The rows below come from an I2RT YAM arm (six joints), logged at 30 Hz.
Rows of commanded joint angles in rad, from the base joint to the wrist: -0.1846, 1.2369, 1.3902, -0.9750, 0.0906, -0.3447; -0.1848, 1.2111, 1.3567, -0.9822, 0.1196, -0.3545; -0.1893, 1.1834, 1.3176, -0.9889, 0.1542, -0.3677; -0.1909, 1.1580, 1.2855, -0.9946, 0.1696, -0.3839; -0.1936, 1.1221, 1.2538, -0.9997, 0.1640, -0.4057; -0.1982, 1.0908, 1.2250, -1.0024, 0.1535, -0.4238; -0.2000, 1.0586, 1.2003, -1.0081, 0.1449, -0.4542; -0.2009, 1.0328, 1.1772, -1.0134, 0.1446, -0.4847; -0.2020, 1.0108, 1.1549, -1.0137, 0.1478, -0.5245; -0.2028, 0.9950, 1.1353, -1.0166, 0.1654, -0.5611; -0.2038, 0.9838, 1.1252, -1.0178, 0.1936, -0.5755; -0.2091, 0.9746, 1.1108, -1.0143, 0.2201, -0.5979; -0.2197, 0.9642, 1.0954, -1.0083, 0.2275, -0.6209; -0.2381, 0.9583, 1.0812, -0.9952, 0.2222, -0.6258; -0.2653, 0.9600, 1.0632, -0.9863, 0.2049, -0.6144; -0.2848, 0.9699, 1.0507, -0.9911, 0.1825, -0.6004; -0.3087, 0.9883, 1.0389, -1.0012, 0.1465, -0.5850; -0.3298, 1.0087, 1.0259, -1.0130, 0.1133, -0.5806; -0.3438, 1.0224, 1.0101, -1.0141, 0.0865, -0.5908
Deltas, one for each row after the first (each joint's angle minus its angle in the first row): -0.0002, -0.0258, -0.0335, -0.0072, 0.0290, -0.0098; -0.0047, -0.0535, -0.0726, -0.0139, 0.0636, -0.0230; -0.0063, -0.0789, -0.1047, -0.0196, 0.0790, -0.0392; -0.0090, -0.1148, -0.1364, -0.0247, 0.0734, -0.0610; -0.0136, -0.1461, -0.1652, -0.0274, 0.0629, -0.0791; -0.0154, -0.1783, -0.1899, -0.0331, 0.0543, -0.1095; -0.0163, -0.2041, -0.2130, -0.0384, 0.0540, -0.1400; -0.0174, -0.2261, -0.2353, -0.0387, 0.0572, -0.1798; -0.0182, -0.2419, -0.2549, -0.0416, 0.0748, -0.2164; -0.0192, -0.2531, -0.2650, -0.0428, 0.1030, -0.2308; -0.0245, -0.2623, -0.2794, -0.0393, 0.1295, -0.2532; -0.0351, -0.2727, -0.2948, -0.0333, 0.1369, -0.2762; -0.0535, -0.2786, -0.3090, -0.0202, 0.1316, -0.2811; -0.0807, -0.2769, -0.3270, -0.0113, 0.1143, -0.2697; -0.1002, -0.2670, -0.3395, -0.0161, 0.0919, -0.2557; -0.1241, -0.2486, -0.3513, -0.0262, 0.0559, -0.2403; -0.1452, -0.2282, -0.3643, -0.0380, 0.0227, -0.2359; -0.1592, -0.2145, -0.3801, -0.0391, -0.0041, -0.2461
